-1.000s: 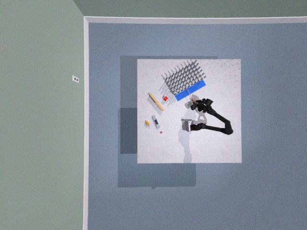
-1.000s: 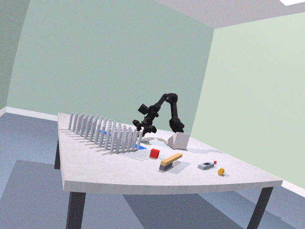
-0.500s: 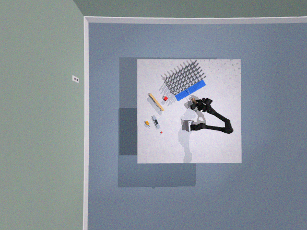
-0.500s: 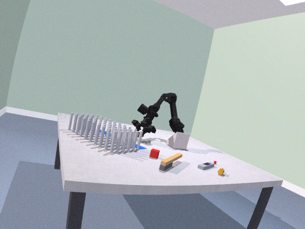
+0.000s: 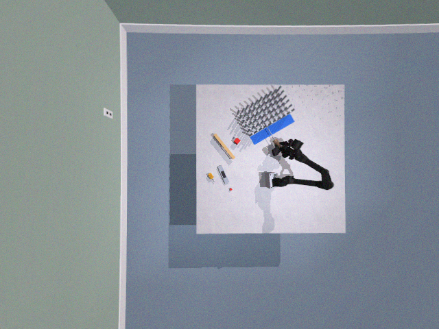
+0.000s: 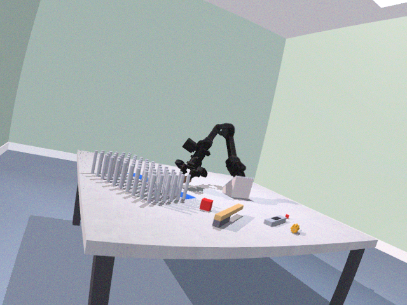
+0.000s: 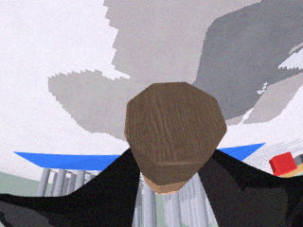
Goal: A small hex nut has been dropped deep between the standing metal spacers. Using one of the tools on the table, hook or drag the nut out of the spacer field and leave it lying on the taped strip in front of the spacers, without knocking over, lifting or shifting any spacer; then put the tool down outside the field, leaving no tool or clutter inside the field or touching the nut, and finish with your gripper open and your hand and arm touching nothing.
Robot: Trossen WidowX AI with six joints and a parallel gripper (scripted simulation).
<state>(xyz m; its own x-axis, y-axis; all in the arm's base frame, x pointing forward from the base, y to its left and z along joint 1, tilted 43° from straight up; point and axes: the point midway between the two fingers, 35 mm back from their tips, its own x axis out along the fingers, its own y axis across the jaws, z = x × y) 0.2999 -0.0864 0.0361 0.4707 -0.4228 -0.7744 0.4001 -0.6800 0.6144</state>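
Now: gripper tip 130 mm short of the blue taped strip, 10 mm to the right of it and 30 mm above it. From my gripper tip the other things lie so: tiny red piece 340 mm behind, 430 mm to the left, 20 mm below; then yellow part 220 mm behind, 590 mm to the left, 10 mm below; then wire hook tool 90 mm ahead, 40 mm to the left.
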